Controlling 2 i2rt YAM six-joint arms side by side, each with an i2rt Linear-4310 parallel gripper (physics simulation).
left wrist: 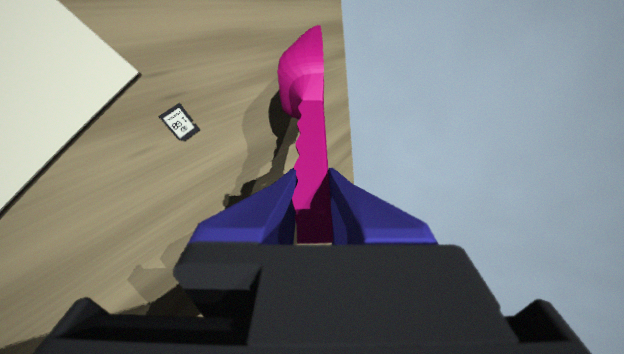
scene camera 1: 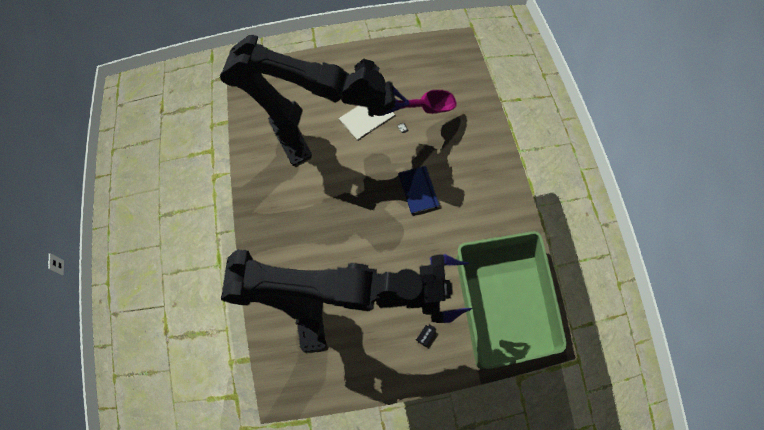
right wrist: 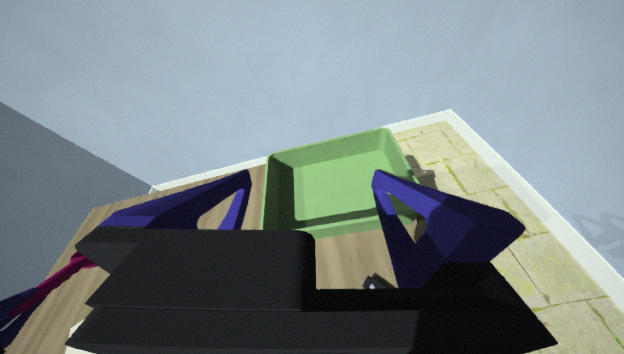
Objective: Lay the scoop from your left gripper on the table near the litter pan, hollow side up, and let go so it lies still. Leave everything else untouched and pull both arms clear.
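Places are measured from the left arm's base along level axes (x ahead, y left, z up), in millimetres.
Where they show: left gripper, fingertip midpoint: (left wrist: pixel 312 176) (scene camera 1: pixel 406 104) (right wrist: pixel 40 292); right gripper, fingertip midpoint: (scene camera 1: pixel 469 286) (right wrist: pixel 311 176); left arm's base at its link origin: (scene camera 1: pixel 289 137); right arm's base at its link origin: (scene camera 1: pixel 309 314).
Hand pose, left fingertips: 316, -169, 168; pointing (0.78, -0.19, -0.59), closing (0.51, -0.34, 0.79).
Things, the pixels of their top centre, and the offset from my left fingertips, as dx, dy, dz. Level surfaces: height alone.
- wooden table at its surface level: dz -168
- green litter pan at its top centre: (right wrist: pixel 331 175) (scene camera 1: pixel 513 298) -20, -604, -84
- white flat pad at its top centre: (scene camera 1: pixel 366 116) (right wrist: pixel 82 349) -70, +111, -163
- small white-faced item at its top centre: (left wrist: pixel 180 123) (scene camera 1: pixel 402 127) +8, +21, -166
- blue book at its top centre: (scene camera 1: pixel 418 188) -60, -187, -157
- small black object at its top centre: (right wrist: pixel 378 291) (scene camera 1: pixel 426 334) -256, -564, -153
The magenta scoop (scene camera 1: pixel 439 101) (left wrist: pixel 311 135) (right wrist: pixel 80 260) is gripped by its handle in my left gripper (scene camera 1: pixel 404 102) (left wrist: pixel 312 176), which is shut on it. The bowl points away from the gripper, its hollow facing up. The scoop hangs above the wooden table (scene camera 1: pixel 299 224), apart from its shadow, near the top of scene camera 1. The green litter pan (scene camera 1: pixel 550 293) (right wrist: pixel 335 150) stands at the lower right, well away from the scoop. My right gripper (scene camera 1: pixel 468 285) (right wrist: pixel 311 176) is open and empty, its fingertips at the pan's near rim; its height over the rim is unclear.
A white flat pad (scene camera 1: pixel 360 125) (left wrist: pixel 50 90) lies by the left gripper, a small white-faced item (scene camera 1: pixel 402 127) (left wrist: pixel 179 122) beside it. A blue book (scene camera 1: pixel 420 191) lies between scoop and pan. A small black object (scene camera 1: pixel 427 336) (right wrist: pixel 378 282) lies near the right gripper.
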